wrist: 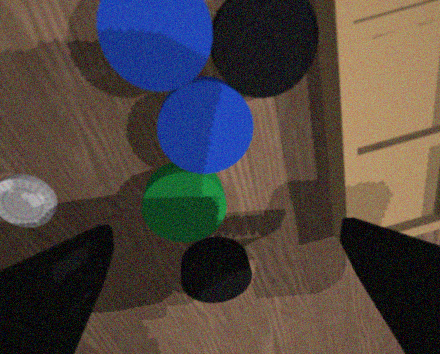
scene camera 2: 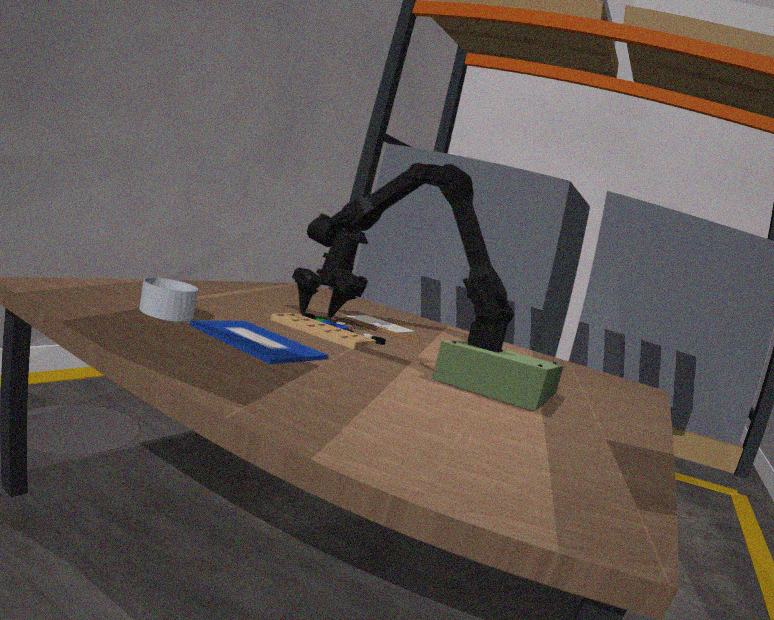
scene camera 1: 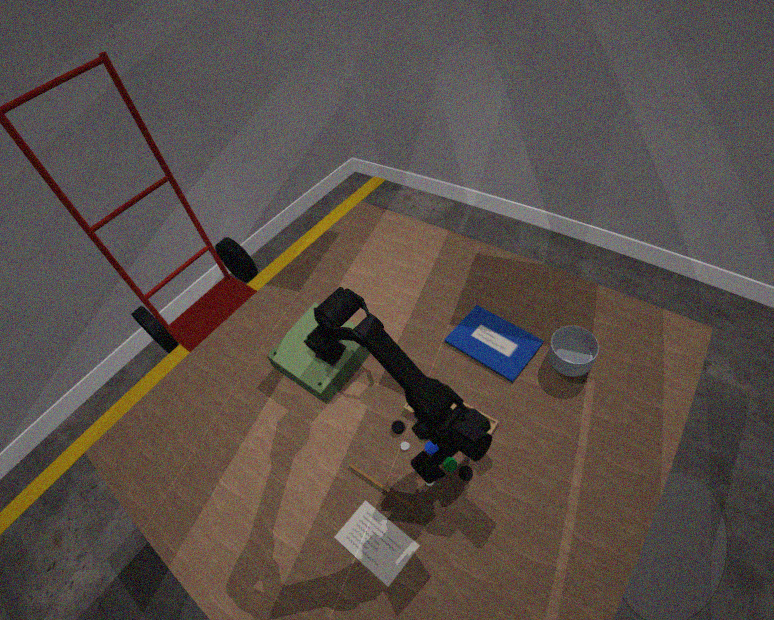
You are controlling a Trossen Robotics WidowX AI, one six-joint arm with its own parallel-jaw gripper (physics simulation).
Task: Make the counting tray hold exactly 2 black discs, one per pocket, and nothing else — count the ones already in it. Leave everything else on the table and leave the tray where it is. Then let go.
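My gripper (wrist: 229, 232) (scene camera 2: 317, 315) is open and empty, low over the table beside the tray. Below and between its fingers in the wrist view a small black disc (wrist: 216, 270) (scene camera 1: 465, 473) lies on the table. A green disc (wrist: 185, 205) (scene camera 1: 450, 464) lies just above it there, then a blue disc (wrist: 205, 127), with a larger blue disc (wrist: 155, 40) and a larger black disc (wrist: 265, 45) at the top. The wooden counting tray (wrist: 390, 95) (scene camera 2: 323, 335) is at the right; no disc shows in its visible part there. The arm hides much of it in scene camera 1.
Another black disc (scene camera 1: 398, 426) and a white disc (scene camera 1: 405, 445) lie nearer the arm's green base (scene camera 1: 293, 348) (scene camera 2: 491, 381). A clear disc (wrist: 27, 200) lies left of the left finger. A blue folder (scene camera 1: 465, 335) (scene camera 2: 297, 355), grey bowl (scene camera 1: 573, 351) (scene camera 2: 167, 299), thin stick (scene camera 1: 368, 479) and paper (scene camera 1: 376, 542) are around.
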